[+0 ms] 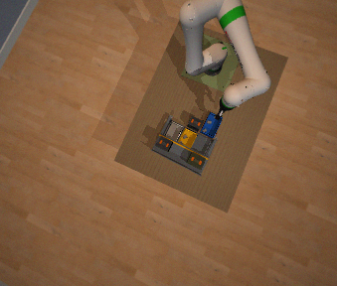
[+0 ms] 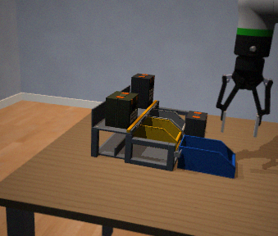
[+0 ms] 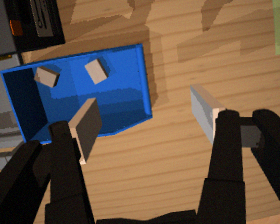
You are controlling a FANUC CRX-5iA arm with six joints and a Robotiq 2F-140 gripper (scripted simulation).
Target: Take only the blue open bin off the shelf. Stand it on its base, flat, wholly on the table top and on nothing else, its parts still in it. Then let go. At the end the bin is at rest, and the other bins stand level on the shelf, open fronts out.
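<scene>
Right now my hand is 8 cm short of the blue bin and 11 cm above it. Round my hand: grey bin: 26 cm ahead, 23 cm to the right, 11 cm below; then yellow bin: 27 cm ahead, 12 cm to the right, 11 cm below.
</scene>
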